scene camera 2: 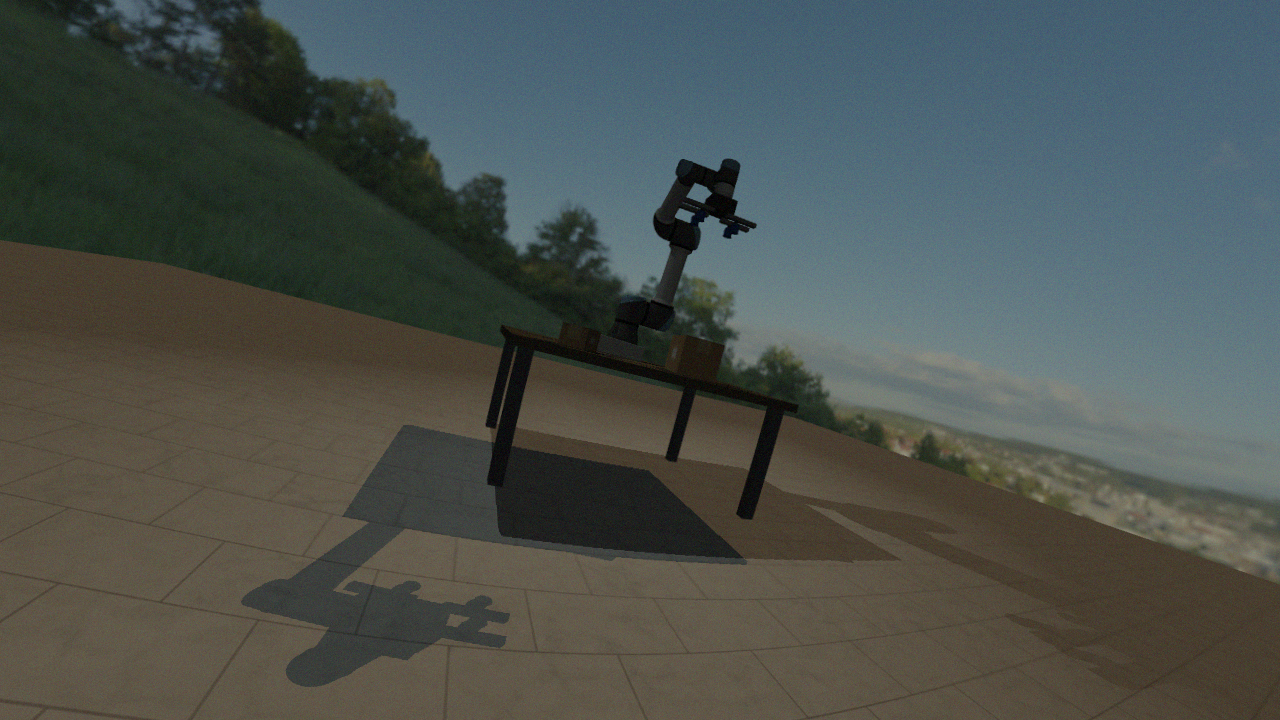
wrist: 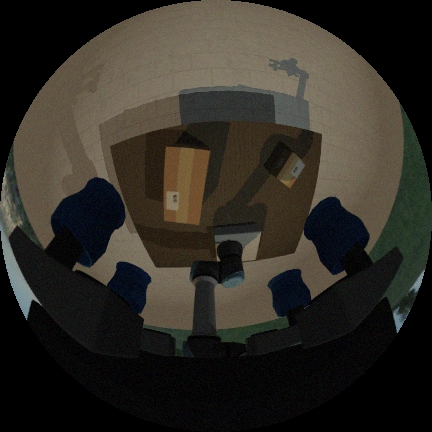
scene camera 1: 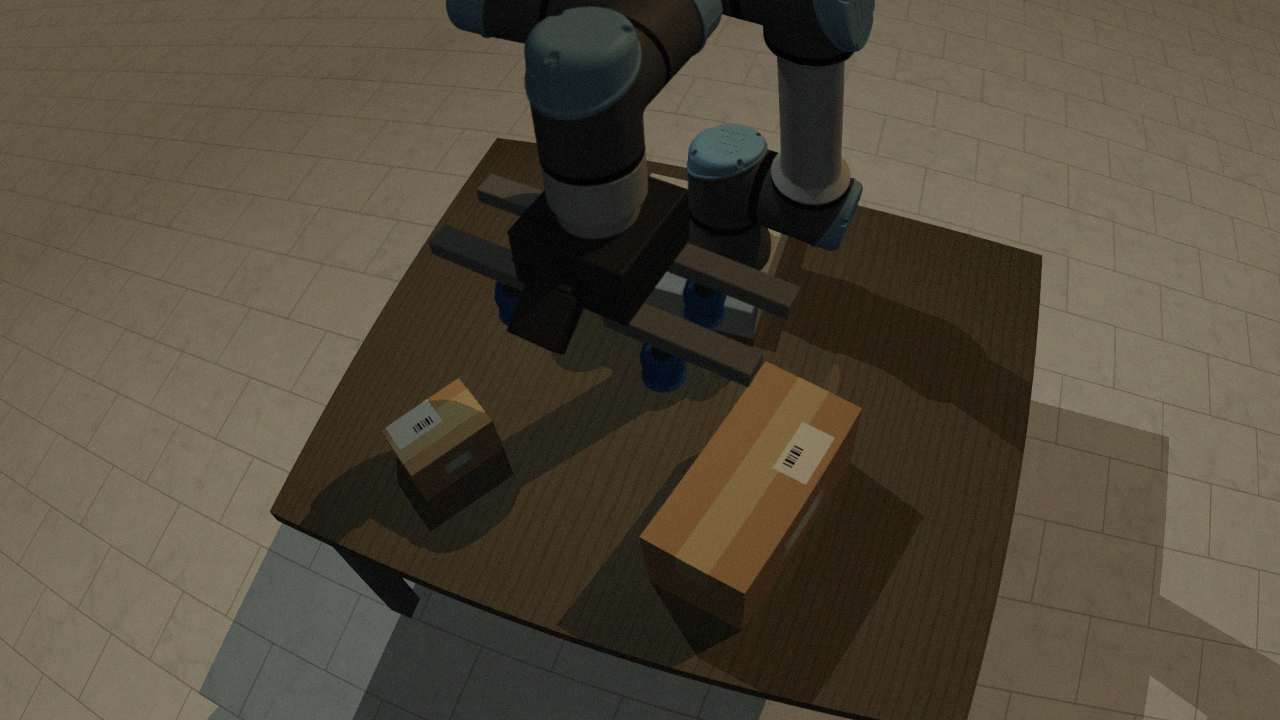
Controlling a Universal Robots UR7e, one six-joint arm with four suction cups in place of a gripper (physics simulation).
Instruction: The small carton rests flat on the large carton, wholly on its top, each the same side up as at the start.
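Seen in the pictures: end effector, tool point: (scene camera 2: pixel 713 228) (wrist: pixel 214 258); arm's base, origin of the base link: (scene camera 2: pixel 621 342) (wrist: pixel 229 248) (scene camera 1: pixel 724 246).
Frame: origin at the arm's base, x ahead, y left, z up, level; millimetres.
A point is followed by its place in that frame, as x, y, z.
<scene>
The small carton (scene camera 1: pixel 447 447) @(519, -179, 13) (scene camera 2: pixel 579 336) @(575, -225, -23) (wrist: pixel 284 164) @(516, -175, 12) stands on the table, label up, near the left edge in scene view 1. The large carton (scene camera 1: pixel 751 479) @(402, 241, 83) (scene camera 2: pixel 695 356) @(539, 208, 14) (wrist: pixel 186 185) @(402, 229, 83) stands apart from it on the table, label and tape strip up, at the right in scene view 1. My suction gripper (scene camera 1: pixel 606 302) @(516, 160, 504) (scene camera 2: pixel 715 223) @(516, 160, 504) hangs high above the table, holding nothing, its suction off. Blue cups show in all views; one is hidden in scene view 1. Both carton tops are uncovered.
The wooden table (scene camera 1: pixel 554 537) @(540, 4, -65) (scene camera 2: pixel 742 391) @(612, 395, -66) (wrist: pixel 240 150) @(533, 16, -65) carries both cartons and the arm's pale base block (scene camera 2: pixel 620 347) @(123, -14, -26) (wrist: pixel 252 245) @(33, -135, 6), partly hidden behind the gripper in scene view 1. The arm's grey link (scene camera 1: pixel 810 116) @(66, 165, 392) (wrist: pixel 204 305) @(65, 150, 371) rises beside the gripper. Arm shadows cross the table.
</scene>
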